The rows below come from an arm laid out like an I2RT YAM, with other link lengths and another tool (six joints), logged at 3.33 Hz.
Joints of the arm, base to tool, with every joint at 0 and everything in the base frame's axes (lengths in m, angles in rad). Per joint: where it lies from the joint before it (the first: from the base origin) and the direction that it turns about. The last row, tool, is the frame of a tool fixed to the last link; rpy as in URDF.
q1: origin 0 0 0.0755 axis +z
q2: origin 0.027 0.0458 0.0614 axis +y
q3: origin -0.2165 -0.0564 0 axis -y
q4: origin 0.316 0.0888 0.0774 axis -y
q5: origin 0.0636 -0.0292 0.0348 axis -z
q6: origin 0.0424 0 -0.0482 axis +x
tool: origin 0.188 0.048 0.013 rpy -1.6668 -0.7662 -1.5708
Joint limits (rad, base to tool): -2.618..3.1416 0..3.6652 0..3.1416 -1.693..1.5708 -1.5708..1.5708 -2.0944..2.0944
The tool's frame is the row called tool.
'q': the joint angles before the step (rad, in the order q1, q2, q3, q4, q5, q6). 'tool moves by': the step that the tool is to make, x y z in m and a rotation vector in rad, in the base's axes. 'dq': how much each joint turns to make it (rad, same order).
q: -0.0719, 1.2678, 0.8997, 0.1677, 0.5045, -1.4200
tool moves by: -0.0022, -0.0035, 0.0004, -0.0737, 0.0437, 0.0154
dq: -0.0001, -0.0013, 0.0000, 0.0036, -0.0001, -0.0893
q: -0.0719, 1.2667, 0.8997, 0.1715, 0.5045, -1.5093
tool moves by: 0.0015, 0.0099, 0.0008, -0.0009, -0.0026, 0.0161
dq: 0.0200, -0.0001, 0.0001, 0.0025, 0.0039, 0.0000
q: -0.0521, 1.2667, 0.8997, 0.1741, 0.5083, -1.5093
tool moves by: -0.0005, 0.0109, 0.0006, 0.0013, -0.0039, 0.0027
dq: 0.0297, -0.0003, -0.0003, 0.0000, 0.0262, 0.0076
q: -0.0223, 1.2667, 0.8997, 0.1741, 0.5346, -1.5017
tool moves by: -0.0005, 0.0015, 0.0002, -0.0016, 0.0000, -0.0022
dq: 0.0060, -0.0001, 0.0000, -0.0001, 0.0083, 0.0000
